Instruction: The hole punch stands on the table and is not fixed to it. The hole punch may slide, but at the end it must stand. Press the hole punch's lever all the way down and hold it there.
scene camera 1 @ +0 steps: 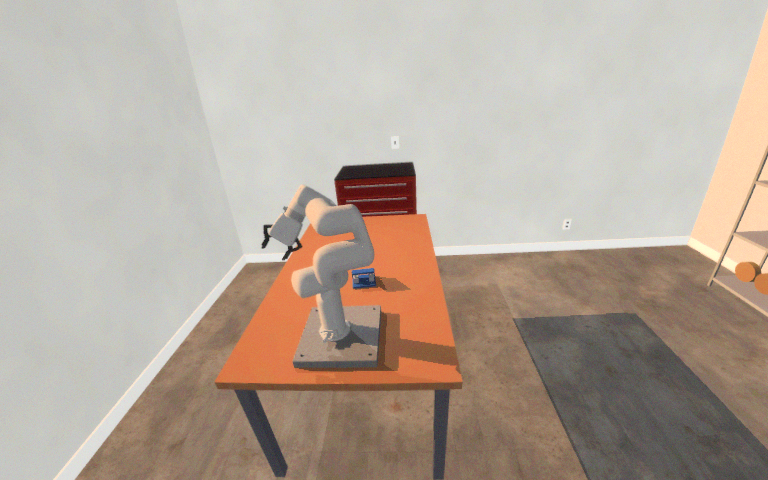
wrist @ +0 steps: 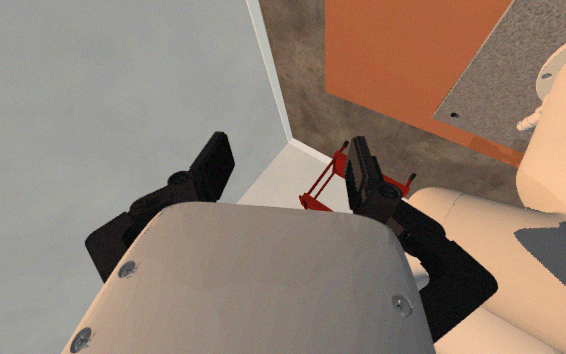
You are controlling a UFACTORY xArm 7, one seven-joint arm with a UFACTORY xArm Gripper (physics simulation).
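Seen in the pictures: gripper, between the fingertips: (scene camera 1: 273, 253) (wrist: 287, 150); arm's base, origin of its link: (scene camera 1: 335, 330).
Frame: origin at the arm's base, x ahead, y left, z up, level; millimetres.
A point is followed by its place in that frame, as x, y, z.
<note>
The blue hole punch (scene camera 1: 363, 279) {410, -32, -24} stands on the orange table, just beyond the arm's base and right beside the arm's elbow in the scene view. It is small there, and how far its lever is down cannot be told. The hole punch does not show in the wrist view. My gripper (scene camera 1: 274, 253) {55, 223, 322} (wrist: 287, 150) {55, 223, 322} is open and empty. It is up in the air at the table's left edge, to the left of the hole punch and well apart from it, with its fingers pointing down and to the left.
The orange table (scene camera 1: 404, 243) {850, -209, -36} (wrist: 380, 45) {-96, 279, -36} carries the grey base plate (scene camera 1: 334, 357) {-142, -38, -2} (wrist: 505, 65) {-38, 91, -1} of the arm. A red drawer cabinet (scene camera 1: 376, 192) stands behind the table's far end. A wall is on the left. In the wrist view a red frame-like object (wrist: 317, 202) shows behind the right finger.
</note>
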